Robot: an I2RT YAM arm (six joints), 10 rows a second.
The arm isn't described. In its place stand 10 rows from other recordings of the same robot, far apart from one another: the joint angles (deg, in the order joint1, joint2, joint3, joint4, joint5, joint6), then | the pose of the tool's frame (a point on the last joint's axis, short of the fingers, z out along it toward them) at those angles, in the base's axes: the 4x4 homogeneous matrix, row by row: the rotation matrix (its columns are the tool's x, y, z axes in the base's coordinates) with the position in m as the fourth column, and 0 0 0 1 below.
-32.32, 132.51, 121.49, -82.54, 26.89, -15.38 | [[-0.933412, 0.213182, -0.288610, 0.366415], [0.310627, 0.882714, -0.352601, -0.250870], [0.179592, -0.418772, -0.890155, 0.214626], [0, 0, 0, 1]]
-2.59, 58.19, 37.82, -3.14, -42.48, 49.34 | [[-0.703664, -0.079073, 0.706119, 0.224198], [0.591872, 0.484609, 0.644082, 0.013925], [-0.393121, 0.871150, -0.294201, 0.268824], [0, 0, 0, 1]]
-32.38, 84.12, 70.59, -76.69, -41.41, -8.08 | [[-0.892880, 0.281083, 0.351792, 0.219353], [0.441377, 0.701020, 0.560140, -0.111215], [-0.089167, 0.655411, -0.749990, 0.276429], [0, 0, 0, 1]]
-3.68, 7.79, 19.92, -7.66, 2.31, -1.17 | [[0.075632, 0.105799, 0.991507, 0.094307], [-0.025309, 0.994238, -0.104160, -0.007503], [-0.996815, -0.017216, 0.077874, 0.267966], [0, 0, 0, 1]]
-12.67, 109.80, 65.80, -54.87, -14.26, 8.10 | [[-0.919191, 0.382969, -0.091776, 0.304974], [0.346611, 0.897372, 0.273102, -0.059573], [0.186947, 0.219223, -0.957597, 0.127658], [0, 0, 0, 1]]
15.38, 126.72, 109.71, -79.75, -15.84, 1.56 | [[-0.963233, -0.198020, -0.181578, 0.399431], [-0.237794, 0.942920, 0.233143, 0.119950], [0.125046, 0.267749, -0.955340, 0.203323], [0, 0, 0, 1]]
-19.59, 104.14, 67.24, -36.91, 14.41, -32.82 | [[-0.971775, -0.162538, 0.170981, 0.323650], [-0.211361, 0.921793, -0.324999, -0.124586], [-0.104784, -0.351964, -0.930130, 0.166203], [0, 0, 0, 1]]
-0.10, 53.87, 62.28, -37.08, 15.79, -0.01 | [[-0.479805, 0.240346, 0.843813, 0.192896], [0.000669, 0.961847, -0.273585, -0.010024], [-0.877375, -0.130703, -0.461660, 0.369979], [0, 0, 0, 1]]
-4.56, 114.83, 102.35, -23.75, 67.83, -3.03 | [[-0.629281, 0.742425, 0.229806, 0.449508], [0.030179, 0.318813, -0.947337, -0.068923], [-0.776592, -0.589206, -0.223028, 0.307059], [0, 0, 0, 1]]
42.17, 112.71, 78.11, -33.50, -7.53, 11.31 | [[-0.811947, -0.553277, 0.186083, 0.292163], [-0.473126, 0.810478, 0.345365, 0.270934], [-0.341899, 0.192377, -0.919835, 0.165895], [0, 0, 0, 1]]
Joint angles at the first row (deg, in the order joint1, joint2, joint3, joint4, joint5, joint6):
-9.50, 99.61, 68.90, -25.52, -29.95, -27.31
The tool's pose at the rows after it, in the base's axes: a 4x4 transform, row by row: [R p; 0 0 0 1], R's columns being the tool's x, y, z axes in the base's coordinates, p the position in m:
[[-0.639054, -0.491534, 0.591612, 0.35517], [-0.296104, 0.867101, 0.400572, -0.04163], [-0.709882, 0.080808, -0.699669, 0.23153], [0, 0, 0, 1]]
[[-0.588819, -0.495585, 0.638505, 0.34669], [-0.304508, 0.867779, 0.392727, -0.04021], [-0.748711, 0.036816, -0.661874, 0.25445], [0, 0, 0, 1]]
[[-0.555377, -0.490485, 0.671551, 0.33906], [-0.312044, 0.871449, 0.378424, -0.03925], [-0.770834, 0.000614, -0.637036, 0.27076], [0, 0, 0, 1]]
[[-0.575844, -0.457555, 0.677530, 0.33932], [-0.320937, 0.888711, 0.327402, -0.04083], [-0.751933, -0.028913, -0.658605, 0.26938], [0, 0, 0, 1]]
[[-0.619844, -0.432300, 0.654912, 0.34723], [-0.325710, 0.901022, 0.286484, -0.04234], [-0.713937, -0.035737, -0.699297, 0.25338], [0, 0, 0, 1]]
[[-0.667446, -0.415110, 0.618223, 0.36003], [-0.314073, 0.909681, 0.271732, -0.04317], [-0.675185, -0.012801, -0.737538, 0.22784], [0, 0, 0, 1]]
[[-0.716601, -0.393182, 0.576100, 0.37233], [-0.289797, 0.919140, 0.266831, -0.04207], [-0.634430, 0.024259, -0.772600, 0.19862], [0, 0, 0, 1]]
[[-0.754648, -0.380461, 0.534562, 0.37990], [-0.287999, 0.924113, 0.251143, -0.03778], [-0.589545, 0.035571, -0.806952, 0.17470], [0, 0, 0, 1]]
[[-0.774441, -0.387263, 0.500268, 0.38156], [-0.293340, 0.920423, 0.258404, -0.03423], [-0.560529, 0.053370, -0.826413, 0.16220], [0, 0, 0, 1]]
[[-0.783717, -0.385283, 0.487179, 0.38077], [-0.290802, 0.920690, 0.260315, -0.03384], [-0.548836, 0.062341, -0.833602, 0.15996], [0, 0, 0, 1]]
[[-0.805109, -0.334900, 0.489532, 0.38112], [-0.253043, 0.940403, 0.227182, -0.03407], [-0.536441, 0.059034, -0.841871, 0.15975], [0, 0, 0, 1]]
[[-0.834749, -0.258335, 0.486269, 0.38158], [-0.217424, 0.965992, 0.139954, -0.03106], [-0.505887, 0.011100, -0.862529, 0.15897], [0, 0, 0, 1]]
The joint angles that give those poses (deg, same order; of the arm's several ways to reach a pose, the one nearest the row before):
-9.50, 96.46, 68.97, -26.02, -29.52, -27.18
-9.50, 92.57, 69.01, -25.95, -29.52, -27.18
-9.50, 89.65, 69.01, -26.09, -28.95, -27.16
-9.45, 89.71, 68.99, -26.26, -25.74, -27.16
-9.21, 92.47, 68.93, -25.80, -22.81, -27.16
-8.89, 97.10, 68.93, -24.18, -21.34, -26.35
-8.34, 102.24, 68.93, -22.17, -20.34, -24.62
-7.38, 106.21, 68.95, -21.06, -18.52, -23.79
-6.81, 108.14, 68.95, -21.39, -18.41, -23.81
-6.76, 108.40, 68.95, -22.02, -18.41, -23.68
-6.61, 108.40, 68.95, -21.89, -16.38, -21.02
-5.65, 108.40, 68.95, -21.95, -10.79, -17.69

